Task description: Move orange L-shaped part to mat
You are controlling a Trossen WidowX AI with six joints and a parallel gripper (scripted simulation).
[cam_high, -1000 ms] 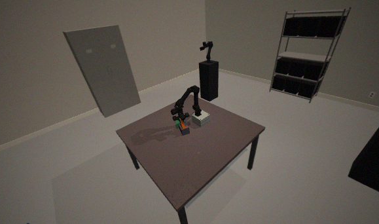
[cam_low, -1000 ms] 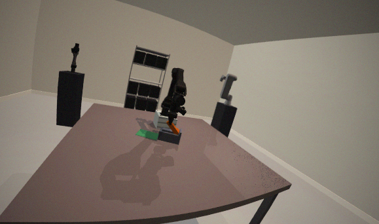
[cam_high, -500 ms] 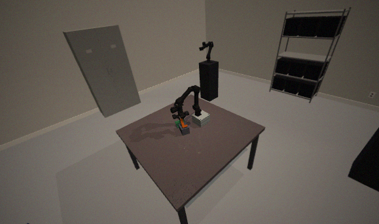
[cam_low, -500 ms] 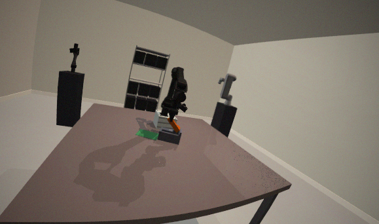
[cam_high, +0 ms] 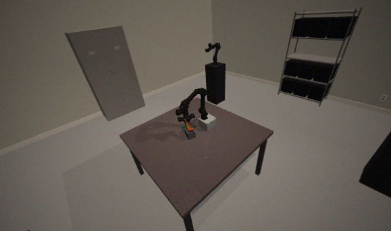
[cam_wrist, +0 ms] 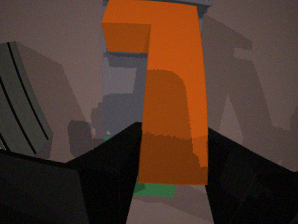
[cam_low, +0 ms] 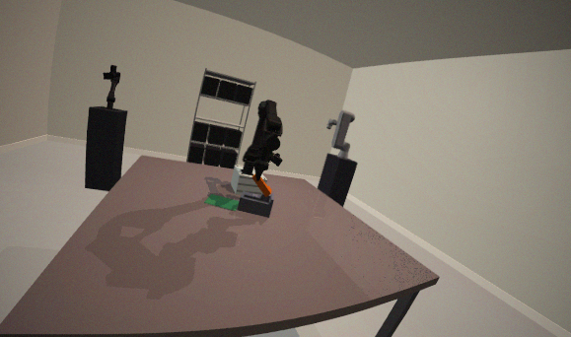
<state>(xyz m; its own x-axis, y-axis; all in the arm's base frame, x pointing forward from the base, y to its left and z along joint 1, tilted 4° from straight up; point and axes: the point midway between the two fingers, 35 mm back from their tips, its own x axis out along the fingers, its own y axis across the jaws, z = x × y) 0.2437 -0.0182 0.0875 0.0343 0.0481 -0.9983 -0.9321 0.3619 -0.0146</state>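
The green mat is 17 cm below my gripper tip, 13 cm to the right of it and 6 cm behind it. Also, from my gripper tip: orange L-shaped part 4 cm to the left, 3 cm below.
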